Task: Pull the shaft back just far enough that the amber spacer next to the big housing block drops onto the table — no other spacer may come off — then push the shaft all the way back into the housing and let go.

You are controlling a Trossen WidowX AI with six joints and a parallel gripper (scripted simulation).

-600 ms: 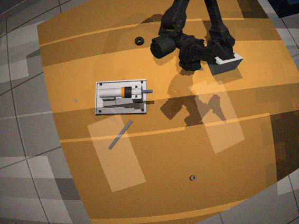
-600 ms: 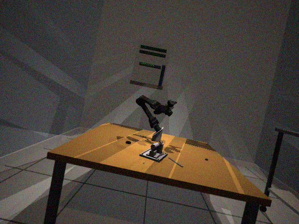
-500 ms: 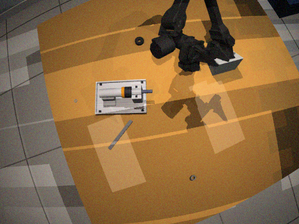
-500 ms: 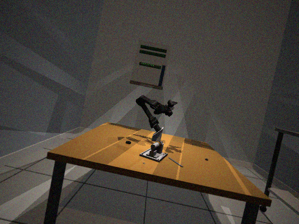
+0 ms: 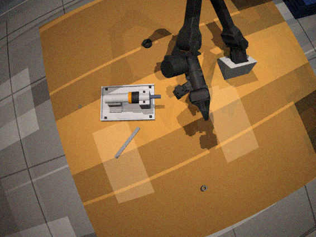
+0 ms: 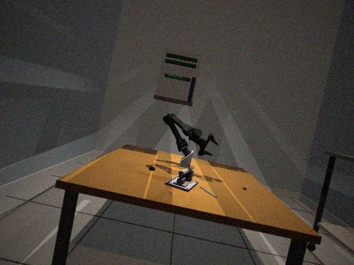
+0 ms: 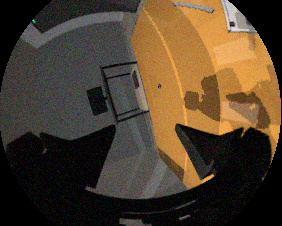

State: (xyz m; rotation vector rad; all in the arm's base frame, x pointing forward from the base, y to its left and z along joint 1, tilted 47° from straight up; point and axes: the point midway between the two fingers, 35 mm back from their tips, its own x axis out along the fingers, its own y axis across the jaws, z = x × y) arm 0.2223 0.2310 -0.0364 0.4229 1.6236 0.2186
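Now: gripper tip 21 cm short of the dark spacer, 16 cm to the left of it and 14 cm above it. Also, from my gripper tip: flat grey bar: 30 cm ahead, 1 cm to the right, 22 cm below; grey shaft: 22 cm ahead, 16 cm to the right, 14 cm below; amber spacer: 24 cm ahead, 16 cm to the right, 14 cm below.
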